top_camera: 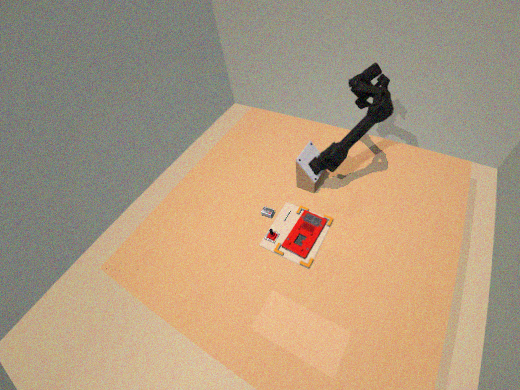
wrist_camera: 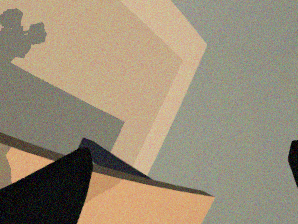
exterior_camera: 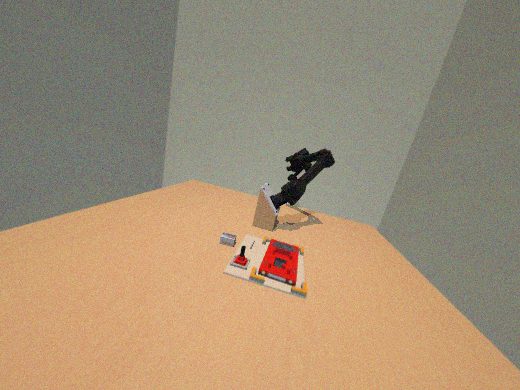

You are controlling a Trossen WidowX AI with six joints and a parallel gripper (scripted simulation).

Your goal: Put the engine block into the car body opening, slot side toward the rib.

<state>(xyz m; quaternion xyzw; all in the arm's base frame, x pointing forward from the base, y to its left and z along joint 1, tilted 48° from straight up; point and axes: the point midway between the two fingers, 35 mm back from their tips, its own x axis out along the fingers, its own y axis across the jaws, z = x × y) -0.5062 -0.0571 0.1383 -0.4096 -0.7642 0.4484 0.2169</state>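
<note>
Right now my gripper tip is 800 mm short of the engine block, 170 mm to the left of it and 170 mm above it. The rest, counted from my gripper tip: grey plate (820 mm ahead, 170 mm below, 10 mm to the left).
</note>
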